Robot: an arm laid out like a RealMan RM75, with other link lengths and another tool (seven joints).
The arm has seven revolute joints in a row. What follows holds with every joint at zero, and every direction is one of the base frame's.
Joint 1 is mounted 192.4 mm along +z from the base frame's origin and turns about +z.
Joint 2 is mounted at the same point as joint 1 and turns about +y.
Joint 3 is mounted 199.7 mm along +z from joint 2 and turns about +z.
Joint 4 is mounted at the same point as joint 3 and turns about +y.
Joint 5 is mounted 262.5 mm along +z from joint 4 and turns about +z.
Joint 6 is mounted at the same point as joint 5 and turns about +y.
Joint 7 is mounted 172.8 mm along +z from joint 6 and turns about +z.
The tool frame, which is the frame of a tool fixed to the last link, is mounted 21 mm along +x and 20 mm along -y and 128 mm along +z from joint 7; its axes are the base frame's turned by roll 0, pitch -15.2 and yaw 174.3 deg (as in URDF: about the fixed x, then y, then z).
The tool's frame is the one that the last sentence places.
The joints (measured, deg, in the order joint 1, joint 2, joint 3, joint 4, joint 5, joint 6, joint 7), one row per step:
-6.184 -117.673 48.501 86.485 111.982 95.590 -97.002
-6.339 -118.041 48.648 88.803 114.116 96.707 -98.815
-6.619 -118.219 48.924 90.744 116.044 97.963 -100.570
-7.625 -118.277 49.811 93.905 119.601 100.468 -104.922
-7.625 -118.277 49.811 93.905 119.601 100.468 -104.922
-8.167 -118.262 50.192 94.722 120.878 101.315 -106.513
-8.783 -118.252 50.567 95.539 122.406 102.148 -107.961
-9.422 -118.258 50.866 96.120 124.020 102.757 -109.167
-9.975 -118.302 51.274 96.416 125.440 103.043 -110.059
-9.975 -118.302 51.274 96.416 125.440 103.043 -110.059
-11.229 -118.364 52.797 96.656 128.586 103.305 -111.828
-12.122 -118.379 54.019 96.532 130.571 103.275 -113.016
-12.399 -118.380 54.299 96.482 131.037 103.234 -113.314
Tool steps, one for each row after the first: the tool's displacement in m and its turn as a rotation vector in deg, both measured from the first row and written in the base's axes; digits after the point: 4 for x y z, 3 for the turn. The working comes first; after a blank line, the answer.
Tool pose at each row, in the base's axes (x y z in m, rotation vector in deg; the steps are taken from these numbers as rounded here):
-0.2104 0.4015 0.0041 -29.992 143.882 43.603
-0.2100 0.3983 0.0033 -30.930 145.802 43.438
-0.2094 0.3946 0.0017 -31.947 147.681 42.918
-0.2074 0.3883 -0.0024 -35.136 150.860 41.557
-0.2074 0.3883 -0.0024 -35.136 150.860 41.557
-0.2069 0.3864 -0.0044 -36.462 151.890 41.007
-0.2073 0.3848 -0.0062 -37.706 153.145 40.649
-0.2089 0.3841 -0.0075 -38.933 154.323 40.610
-0.2107 0.3840 -0.0093 -39.922 155.316 40.606
-0.2107 0.3840 -0.0093 -39.922 155.316 40.606
-0.2144 0.3844 -0.0163 -41.805 157.763 40.257
-0.2165 0.3853 -0.0217 -42.997 159.320 39.939
-0.2166 0.3859 -0.0229 -43.211 159.666 39.912

0.0004 -0.0032 -0.0008 -0.964 1.628 0.787
0.0010 -0.0069 -0.0024 -2.137 3.100 1.541
0.0030 -0.0132 -0.0065 -4.672 5.414 3.725
0.0030 -0.0132 -0.0065 -4.672 5.414 3.725
0.0035 -0.0151 -0.0085 -5.607 6.141 4.607
0.0031 -0.0167 -0.0103 -6.478 7.148 5.489
0.0015 -0.0174 -0.0116 -7.124 8.201 6.417
-0.0003 -0.0175 -0.0134 -7.639 9.105 7.171
-0.0003 -0.0175 -0.0134 -7.639 9.105 7.171
-0.0040 -0.0171 -0.0204 -8.990 11.237 8.567
-0.0061 -0.0162 -0.0258 -9.895 12.575 9.424
-0.0062 -0.0156 -0.0270 -10.060 12.886 9.589

